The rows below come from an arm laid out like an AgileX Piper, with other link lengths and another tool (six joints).
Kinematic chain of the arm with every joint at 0, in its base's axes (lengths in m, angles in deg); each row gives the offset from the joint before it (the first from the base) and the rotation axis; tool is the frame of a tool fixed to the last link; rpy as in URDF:
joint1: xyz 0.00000 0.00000 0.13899 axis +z
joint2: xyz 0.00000 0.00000 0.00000 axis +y
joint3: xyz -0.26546 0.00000 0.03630 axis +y
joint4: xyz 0.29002 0.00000 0.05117 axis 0.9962 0 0.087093
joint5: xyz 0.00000 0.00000 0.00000 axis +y
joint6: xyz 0.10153 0.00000 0.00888 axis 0.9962 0 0.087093
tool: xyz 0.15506 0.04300 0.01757 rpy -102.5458 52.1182 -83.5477
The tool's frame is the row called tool.
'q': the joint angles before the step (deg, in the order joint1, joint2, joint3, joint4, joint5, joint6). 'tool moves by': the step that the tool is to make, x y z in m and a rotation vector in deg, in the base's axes. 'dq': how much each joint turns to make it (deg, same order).
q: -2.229, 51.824, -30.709, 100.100, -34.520, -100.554
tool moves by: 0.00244, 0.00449, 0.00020, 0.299, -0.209, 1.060
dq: -0.001, -0.001, 0.000, 0.001, 1.121, -0.001
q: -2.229, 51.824, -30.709, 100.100, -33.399, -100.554
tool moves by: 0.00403, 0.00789, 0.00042, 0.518, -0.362, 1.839
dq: -0.001, -0.001, 0.000, 0.001, 1.945, -0.001
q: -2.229, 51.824, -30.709, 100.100, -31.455, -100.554
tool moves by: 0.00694, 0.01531, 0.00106, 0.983, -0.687, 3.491
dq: 0.001, -0.001, 0.000, 0.000, 3.690, 0.000
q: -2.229, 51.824, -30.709, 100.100, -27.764, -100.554
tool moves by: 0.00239, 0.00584, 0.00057, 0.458, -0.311, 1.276
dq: 0.000, 0.000, -0.001, -0.001, 1.387, 0.110
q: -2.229, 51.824, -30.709, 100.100, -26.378, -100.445
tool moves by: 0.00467, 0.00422, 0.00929, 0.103, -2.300, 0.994
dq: 0.000, -0.001, -0.001, -4.522, 1.313, 4.917
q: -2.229, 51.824, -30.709, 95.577, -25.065, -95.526
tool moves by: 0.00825, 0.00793, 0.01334, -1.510, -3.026, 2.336
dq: 0.002, 0.503, -0.001, -9.966, 1.890, 8.731
